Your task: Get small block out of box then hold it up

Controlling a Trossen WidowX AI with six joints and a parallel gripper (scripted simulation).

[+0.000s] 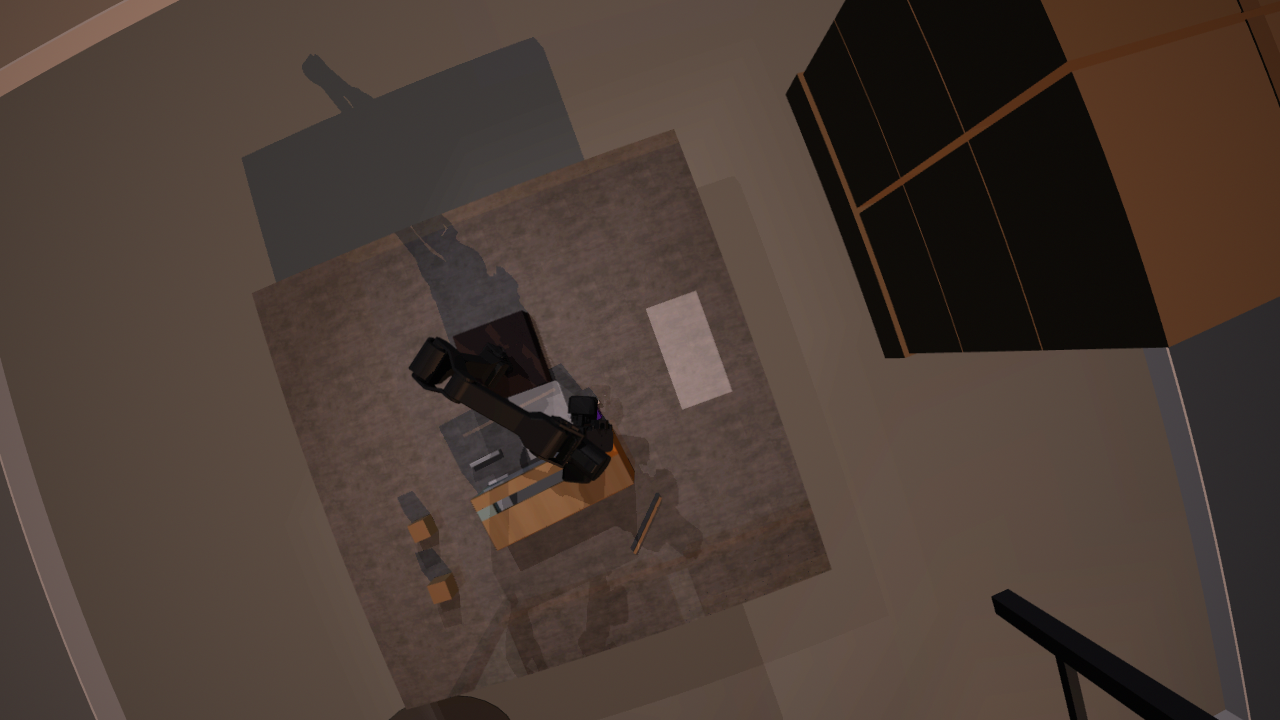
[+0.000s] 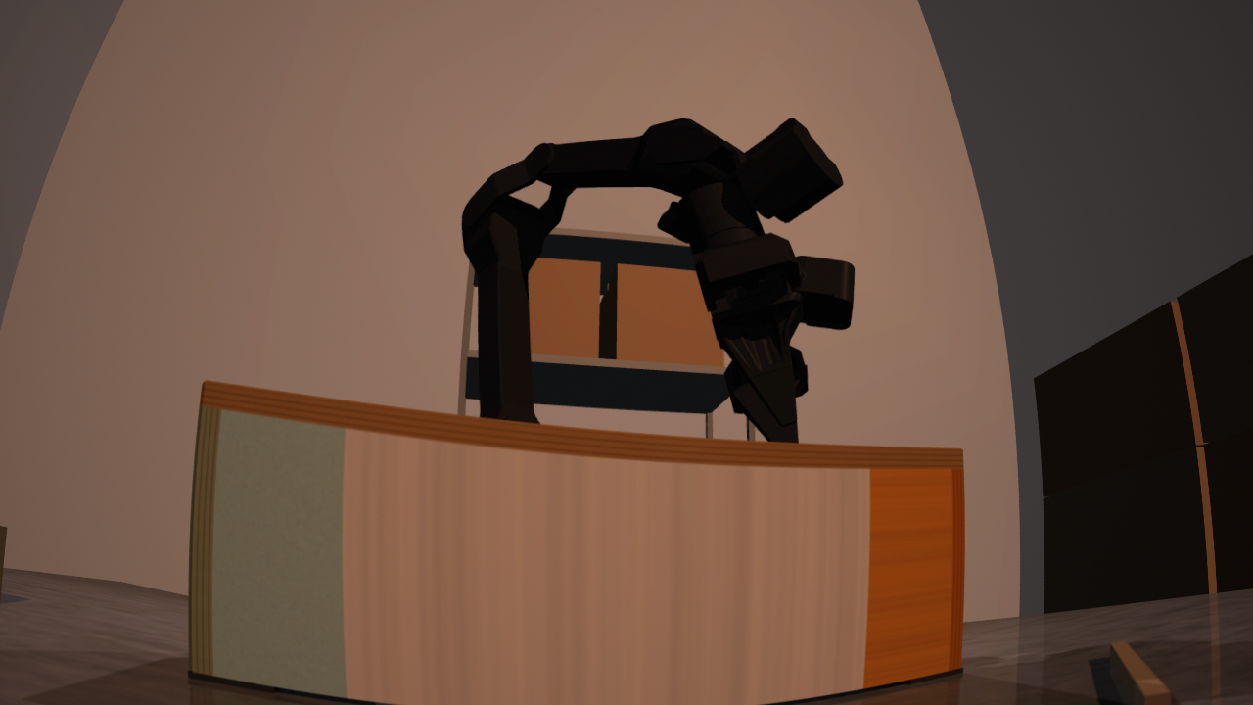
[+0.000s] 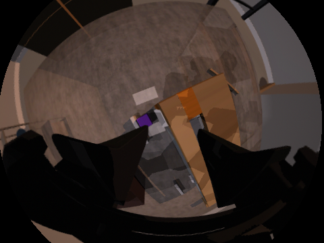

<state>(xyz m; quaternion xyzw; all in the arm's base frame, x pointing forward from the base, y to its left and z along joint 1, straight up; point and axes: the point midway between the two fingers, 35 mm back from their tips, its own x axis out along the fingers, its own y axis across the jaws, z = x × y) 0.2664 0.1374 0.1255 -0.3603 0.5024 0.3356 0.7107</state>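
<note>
The purple block is 15 cm below my gripper tip, 4 cm behind it and 1 cm to the left of it. Round my gripper tip: wooden box: 16 cm to the right, 10 cm below, 3 cm ahead.
</note>
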